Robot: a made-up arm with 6 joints. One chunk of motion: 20 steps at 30 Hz.
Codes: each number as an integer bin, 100 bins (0 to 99) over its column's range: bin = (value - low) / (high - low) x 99, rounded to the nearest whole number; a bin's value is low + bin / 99 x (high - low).
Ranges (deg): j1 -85..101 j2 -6..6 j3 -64..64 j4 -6..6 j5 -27..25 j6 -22..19
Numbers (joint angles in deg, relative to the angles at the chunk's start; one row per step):
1: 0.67 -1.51 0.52 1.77 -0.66 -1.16
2: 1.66 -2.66 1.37 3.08 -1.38 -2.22
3: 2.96 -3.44 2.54 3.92 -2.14 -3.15
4: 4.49 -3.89 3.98 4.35 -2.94 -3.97
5: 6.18 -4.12 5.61 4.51 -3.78 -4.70
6: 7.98 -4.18 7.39 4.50 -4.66 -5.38
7: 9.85 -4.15 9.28 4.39 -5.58 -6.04
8: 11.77 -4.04 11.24 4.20 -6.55 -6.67
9: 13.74 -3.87 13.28 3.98 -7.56 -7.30
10: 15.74 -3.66 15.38 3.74 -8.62 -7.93
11: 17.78 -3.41 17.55 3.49 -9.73 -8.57
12: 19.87 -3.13 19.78 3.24 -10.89 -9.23
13: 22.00 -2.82 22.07 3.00 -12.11 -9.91
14: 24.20 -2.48 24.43 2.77 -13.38 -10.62
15: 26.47 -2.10 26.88 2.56 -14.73 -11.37
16: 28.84 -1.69 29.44 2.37 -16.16 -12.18
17: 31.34 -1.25 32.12 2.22 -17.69 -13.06
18: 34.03 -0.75 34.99 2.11 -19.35 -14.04
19: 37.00 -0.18 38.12 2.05 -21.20 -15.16
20: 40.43 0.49 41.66 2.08 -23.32 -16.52
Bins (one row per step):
1: 46 37 50 64 50 50
2: 46 28 51 75 49 48
3: 47 21 51 82 47 46
4: 48 17 53 85 46 44
5: 49 16 54 87 44 42
6: 49 15 55 87 43 40
7: 50 15 57 86 41 39
8: 52 16 58 84 39 37
9: 53 18 60 82 37 35
10: 54 19 61 80 35 34
11: 55 21 63 78 33 32
12: 56 24 65 76 31 31
13: 57 26 67 74 28 29
14: 58 29 68 72 26 27
15: 59 32 70 71 23 26
16: 61 36 72 69 21 24
17: 62 39 74 68 18 22
18: 63 43 77 67 15 19
19: 65 48 79 66 11 17
20: 67 54 82 67 7 13

